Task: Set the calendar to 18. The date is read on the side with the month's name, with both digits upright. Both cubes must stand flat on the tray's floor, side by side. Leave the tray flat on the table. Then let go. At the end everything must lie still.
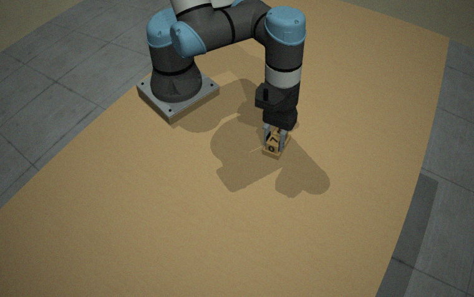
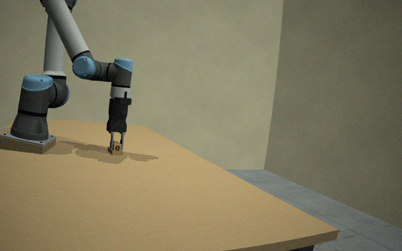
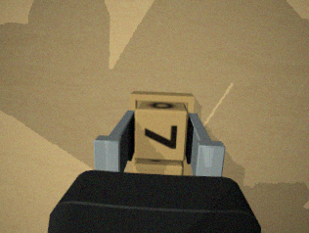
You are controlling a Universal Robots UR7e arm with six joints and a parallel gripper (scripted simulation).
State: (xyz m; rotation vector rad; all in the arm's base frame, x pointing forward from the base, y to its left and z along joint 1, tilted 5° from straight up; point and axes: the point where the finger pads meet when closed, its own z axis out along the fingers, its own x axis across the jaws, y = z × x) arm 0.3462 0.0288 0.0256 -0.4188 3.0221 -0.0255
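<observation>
My gripper is now 30 mm above the wooden tray, 20 mm to the right of it and 10 mm past it.
</observation>
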